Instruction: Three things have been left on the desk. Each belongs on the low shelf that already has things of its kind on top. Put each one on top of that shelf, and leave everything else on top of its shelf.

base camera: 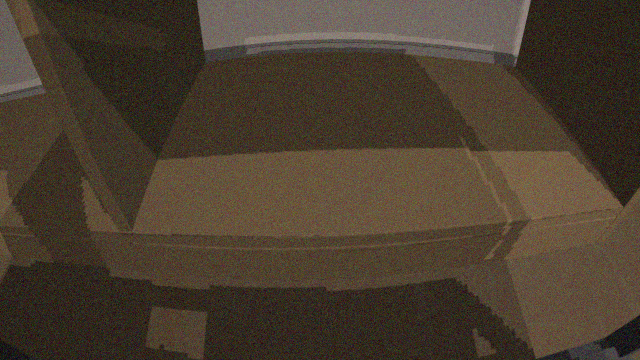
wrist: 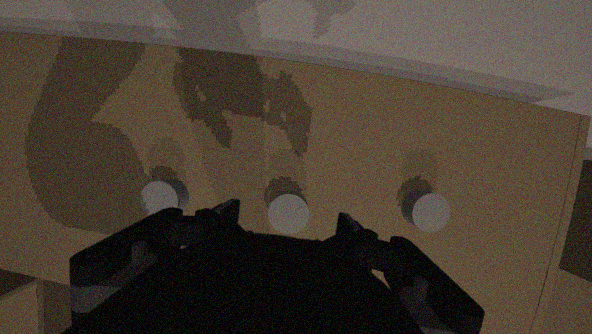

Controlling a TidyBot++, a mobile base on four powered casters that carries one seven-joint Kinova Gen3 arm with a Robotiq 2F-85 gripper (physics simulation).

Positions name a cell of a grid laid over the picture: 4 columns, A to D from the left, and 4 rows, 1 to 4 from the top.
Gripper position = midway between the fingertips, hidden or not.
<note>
I see my gripper (wrist: B3), a pale round thing (wrist: B3), a pale round thing (wrist: C3) and a pale round thing (wrist: B3).
</note>
